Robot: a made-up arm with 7 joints.
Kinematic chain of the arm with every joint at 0, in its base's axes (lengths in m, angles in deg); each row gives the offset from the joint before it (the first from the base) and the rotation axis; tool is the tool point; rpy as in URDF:
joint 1: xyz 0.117 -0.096 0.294 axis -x
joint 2: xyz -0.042 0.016 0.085 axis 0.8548 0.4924 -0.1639
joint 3: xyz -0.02 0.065 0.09 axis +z
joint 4: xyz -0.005 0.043 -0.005 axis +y
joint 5: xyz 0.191 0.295 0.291 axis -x
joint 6: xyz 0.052 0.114 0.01 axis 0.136 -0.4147 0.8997
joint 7: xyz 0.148 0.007 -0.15 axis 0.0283 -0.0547 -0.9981
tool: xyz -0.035 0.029 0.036 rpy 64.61 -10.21 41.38
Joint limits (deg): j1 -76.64..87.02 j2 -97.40..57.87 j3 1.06..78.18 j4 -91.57..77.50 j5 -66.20..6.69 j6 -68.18..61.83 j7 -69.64..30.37
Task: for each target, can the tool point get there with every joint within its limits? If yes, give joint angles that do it. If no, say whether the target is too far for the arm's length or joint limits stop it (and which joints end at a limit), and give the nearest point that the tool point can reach.
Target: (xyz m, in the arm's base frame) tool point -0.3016 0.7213 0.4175
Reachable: yes | joints 12.25 -34.80 17.71 -36.68 -57.83 37.82 4.79
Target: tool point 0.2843 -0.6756 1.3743
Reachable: no: too far | nearest point 0.2357 -0.5534 1.1464 | short by 0.263 m
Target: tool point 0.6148 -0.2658 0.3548
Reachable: no: joint limits stop it (at a limit: joint 1, joint 2, joint 3, joint 4, joint 5, joint 7) | nearest point 0.5086 -0.3835 0.2446 | short by 0.193 m
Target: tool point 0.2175 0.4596 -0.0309
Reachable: yes | joints 34.49 6.68 21.09 58.43 -14.04 -15.48 -29.49
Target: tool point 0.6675 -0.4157 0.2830
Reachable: no: joint limits stop it (at a limit: joint 1, joint 2, joint 3, joint 4, joint 7) | nearest point 0.5696 -0.4427 0.2100 | short by 0.125 m
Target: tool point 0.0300 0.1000 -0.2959
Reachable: yes | joints 40.30 -62.29 35.26 15.68 -20.11 -32.70 -35.99
